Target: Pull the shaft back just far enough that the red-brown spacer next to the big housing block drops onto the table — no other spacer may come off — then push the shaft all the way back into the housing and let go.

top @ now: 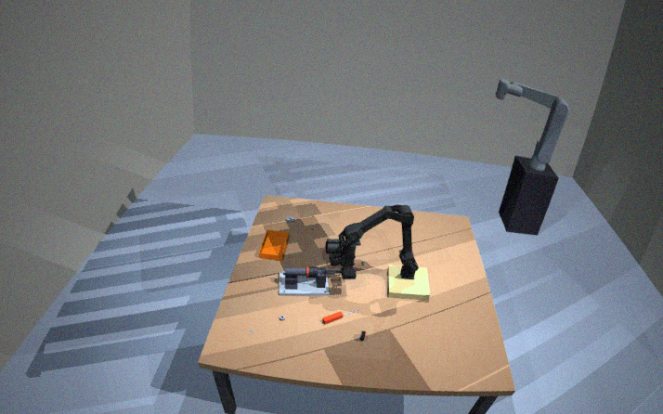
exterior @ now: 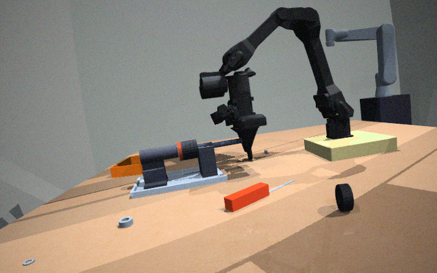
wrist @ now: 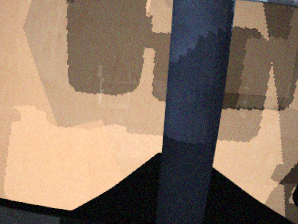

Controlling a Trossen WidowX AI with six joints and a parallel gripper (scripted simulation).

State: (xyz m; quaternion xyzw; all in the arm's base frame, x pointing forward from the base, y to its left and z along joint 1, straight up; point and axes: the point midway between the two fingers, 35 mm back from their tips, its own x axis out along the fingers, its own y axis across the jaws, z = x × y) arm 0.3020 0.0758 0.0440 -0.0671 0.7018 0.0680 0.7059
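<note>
My gripper tip is now 8 cm short of the shaft, 1 cm to the right of it and 3 cm below it. From my gripper tip the other things lie so: orange tray: 39 cm ahead, 21 cm to the right, 4 cm below; then red-brown spacer: 17 cm ahead, 3 cm to the left, 3 cm above; then dark spacer: 15 cm ahead, 3 cm to the left, 3 cm above.
</note>
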